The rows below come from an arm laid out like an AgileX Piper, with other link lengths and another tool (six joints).
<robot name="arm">
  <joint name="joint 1" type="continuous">
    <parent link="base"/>
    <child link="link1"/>
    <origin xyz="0 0 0.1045" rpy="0 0 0"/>
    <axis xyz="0 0 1"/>
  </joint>
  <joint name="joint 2" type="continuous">
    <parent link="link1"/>
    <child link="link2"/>
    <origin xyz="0 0 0" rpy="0 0 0"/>
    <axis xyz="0 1 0"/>
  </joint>
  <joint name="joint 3" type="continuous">
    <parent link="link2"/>
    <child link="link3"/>
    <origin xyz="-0.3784 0 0.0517" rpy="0 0 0"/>
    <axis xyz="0 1 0"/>
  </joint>
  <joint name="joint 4" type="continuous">
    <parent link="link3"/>
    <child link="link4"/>
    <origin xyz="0.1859 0 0.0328" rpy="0 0 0"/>
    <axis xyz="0.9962 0 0.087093"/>
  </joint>
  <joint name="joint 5" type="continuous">
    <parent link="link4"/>
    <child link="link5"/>
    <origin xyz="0 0 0" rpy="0 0 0"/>
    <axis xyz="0 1 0"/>
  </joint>
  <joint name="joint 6" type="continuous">
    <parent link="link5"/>
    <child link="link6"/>
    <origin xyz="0.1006 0 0.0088" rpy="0 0 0"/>
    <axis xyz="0.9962 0 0.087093"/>
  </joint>
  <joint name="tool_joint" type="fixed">
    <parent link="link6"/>
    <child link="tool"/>
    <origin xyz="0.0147 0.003 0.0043" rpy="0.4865 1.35 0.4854"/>
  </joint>
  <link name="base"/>
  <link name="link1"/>
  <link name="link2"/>
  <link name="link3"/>
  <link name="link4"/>
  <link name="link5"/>
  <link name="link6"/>
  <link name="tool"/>
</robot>
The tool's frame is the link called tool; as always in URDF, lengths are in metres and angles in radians. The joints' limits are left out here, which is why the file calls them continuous.
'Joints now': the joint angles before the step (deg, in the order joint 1, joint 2, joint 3, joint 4, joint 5, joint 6). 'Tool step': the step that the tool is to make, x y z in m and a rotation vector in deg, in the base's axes. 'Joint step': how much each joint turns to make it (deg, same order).
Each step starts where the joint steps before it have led.
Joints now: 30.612, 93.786, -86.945, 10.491, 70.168, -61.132
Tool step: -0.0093, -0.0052, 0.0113, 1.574, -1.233, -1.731
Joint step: 0.003, -2.188, 0.013, 0.117, -0.009, 1.863
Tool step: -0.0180, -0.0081, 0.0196, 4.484, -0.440, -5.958
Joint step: -0.003, -3.860, -0.017, 1.156, 0.005, 6.605
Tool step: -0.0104, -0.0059, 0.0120, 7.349, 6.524, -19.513
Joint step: -0.017, -2.451, 0.017, 0.272, -0.004, 22.080
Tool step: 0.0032, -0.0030, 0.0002, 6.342, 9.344, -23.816
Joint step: 0.034, -0.079, -0.005, -1.809, 0.000, 26.964
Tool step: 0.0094, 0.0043, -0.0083, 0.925, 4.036, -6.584
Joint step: -0.016, 1.798, -0.003, -0.331, -0.001, 7.367
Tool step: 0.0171, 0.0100, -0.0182, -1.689, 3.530, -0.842
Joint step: -0.004, 3.748, -0.018, -0.016, 0.019, 0.926
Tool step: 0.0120, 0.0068, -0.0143, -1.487, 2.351, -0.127
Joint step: -0.002, 2.761, -0.001, -0.128, -0.001, 0.134
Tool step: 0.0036, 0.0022, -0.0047, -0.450, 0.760, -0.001
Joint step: 0.013, 0.877, 0.010, -0.005, -0.005, 0.014
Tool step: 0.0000, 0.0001, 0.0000, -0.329, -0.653, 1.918
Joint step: -0.005, 0.002, 0.008, 0.002, -0.077, -2.059
